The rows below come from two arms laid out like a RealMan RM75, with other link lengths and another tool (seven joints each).
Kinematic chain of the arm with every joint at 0, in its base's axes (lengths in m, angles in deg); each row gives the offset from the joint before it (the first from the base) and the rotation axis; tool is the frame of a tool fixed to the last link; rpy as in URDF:
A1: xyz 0 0 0.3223 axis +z
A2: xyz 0 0 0 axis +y
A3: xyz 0 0 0.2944 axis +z
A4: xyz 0 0 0 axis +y
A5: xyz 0 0 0.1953 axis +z
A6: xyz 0 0 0 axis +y
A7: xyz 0 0 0.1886 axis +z
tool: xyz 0.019 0.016 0.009 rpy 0 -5.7 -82.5
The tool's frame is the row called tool.
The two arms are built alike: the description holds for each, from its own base.
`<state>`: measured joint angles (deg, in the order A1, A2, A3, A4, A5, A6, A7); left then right.
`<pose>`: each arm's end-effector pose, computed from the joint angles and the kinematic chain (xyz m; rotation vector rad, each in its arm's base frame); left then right.
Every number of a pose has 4 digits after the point. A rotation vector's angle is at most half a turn.
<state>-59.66 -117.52 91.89 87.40 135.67 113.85 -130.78 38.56 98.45 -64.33 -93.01 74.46 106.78 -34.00</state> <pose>-0.0587 0.3095 0.0012 -2.2706 -1.5909 0.7703 0.1331 0.3384 0.1662 -2.5943 -1.5527 -0.0338</pose>
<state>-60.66 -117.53 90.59 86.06 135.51 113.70 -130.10 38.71 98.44 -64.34 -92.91 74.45 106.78 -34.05</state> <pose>-0.0540 0.3133 0.0019 -2.2788 -1.5996 0.7617 0.1325 0.3388 0.1662 -2.5933 -1.5554 -0.0333</pose>
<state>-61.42 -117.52 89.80 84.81 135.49 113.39 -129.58 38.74 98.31 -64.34 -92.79 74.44 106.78 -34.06</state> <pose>-0.0511 0.3166 0.0018 -2.2823 -1.6061 0.7570 0.1329 0.3392 0.1668 -2.5942 -1.5539 -0.0358</pose>
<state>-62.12 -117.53 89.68 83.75 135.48 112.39 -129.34 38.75 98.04 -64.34 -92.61 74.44 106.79 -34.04</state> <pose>-0.0475 0.3198 -0.0003 -2.2885 -1.6050 0.7444 0.1337 0.3398 0.1682 -2.5964 -1.5503 -0.0411</pose>
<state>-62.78 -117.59 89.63 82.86 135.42 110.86 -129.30 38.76 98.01 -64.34 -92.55 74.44 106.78 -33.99</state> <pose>-0.0423 0.3236 -0.0034 -2.2987 -1.6045 0.7174 0.1338 0.3400 0.1683 -2.5976 -1.5482 -0.0411</pose>
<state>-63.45 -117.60 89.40 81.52 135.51 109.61 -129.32 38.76 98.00 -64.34 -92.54 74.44 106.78 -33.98</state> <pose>-0.0389 0.3279 -0.0059 -2.2968 -1.6144 0.6990 0.1339 0.3400 0.1684 -2.5978 -1.5477 -0.0413</pose>
